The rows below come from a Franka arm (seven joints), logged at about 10 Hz.
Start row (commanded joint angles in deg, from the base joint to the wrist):
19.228, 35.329, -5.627, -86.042, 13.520, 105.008, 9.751
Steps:
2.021, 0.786, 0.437, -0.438, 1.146, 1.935, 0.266
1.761, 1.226, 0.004, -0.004, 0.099, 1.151, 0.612
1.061, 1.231, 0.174, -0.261, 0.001, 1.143, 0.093
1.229, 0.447, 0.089, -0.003, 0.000, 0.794, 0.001
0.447, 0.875, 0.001, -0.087, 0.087, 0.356, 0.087
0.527, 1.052, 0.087, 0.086, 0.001, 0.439, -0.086
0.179, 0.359, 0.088, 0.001, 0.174, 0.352, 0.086
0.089, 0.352, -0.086, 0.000, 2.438, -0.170, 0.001
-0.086, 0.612, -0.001, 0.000, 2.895, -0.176, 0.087
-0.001, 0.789, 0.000, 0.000, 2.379, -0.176, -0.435
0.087, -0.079, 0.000, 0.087, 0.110, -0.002, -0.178
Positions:
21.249, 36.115, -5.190, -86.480, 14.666, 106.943, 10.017
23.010, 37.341, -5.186, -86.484, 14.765, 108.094, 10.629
24.071, 38.572, -5.012, -86.745, 14.766, 109.237, 10.722
25.300, 39.019, -4.923, -86.748, 14.766, 110.031, 10.723
25.747, 39.894, -4.922, -86.835, 14.853, 110.387, 10.810
26.274, 40.946, -4.835, -86.749, 14.854, 110.826, 10.724
26.453, 41.305, -4.747, -86.748, 15.028, 111.178, 10.810
26.542, 41.657, -4.833, -86.748, 17.466, 111.008, 10.811
26.456, 42.269, -4.834, -86.748, 20.361, 110.832, 10.898
26.455, 43.058, -4.834, -86.748, 22.740, 110.656, 10.463
26.542, 42.979, -4.834, -86.661, 22.850, 110.654, 10.285

